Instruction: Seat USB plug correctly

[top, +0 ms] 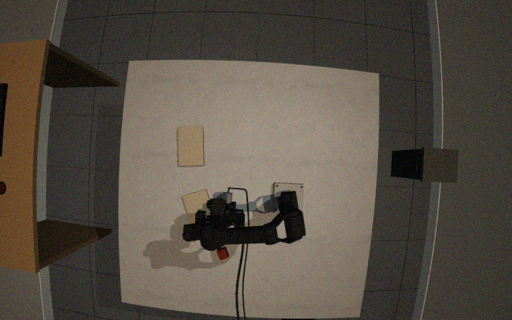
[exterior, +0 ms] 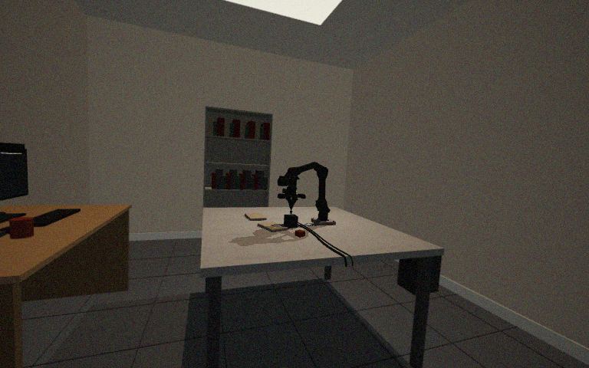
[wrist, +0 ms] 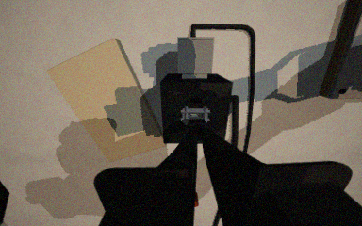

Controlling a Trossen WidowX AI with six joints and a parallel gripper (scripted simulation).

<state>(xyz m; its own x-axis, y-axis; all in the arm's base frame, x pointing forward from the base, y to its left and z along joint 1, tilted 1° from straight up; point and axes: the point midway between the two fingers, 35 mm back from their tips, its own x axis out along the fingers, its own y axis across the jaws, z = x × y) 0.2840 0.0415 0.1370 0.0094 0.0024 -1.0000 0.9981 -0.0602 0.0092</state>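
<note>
Now: the metal socket 10 mm to the left of my gripper tip and 50 mm below it. Also, from my gripper tip: small red block (30 mm ahead, 220 mm to the left, 110 mm below).
</note>
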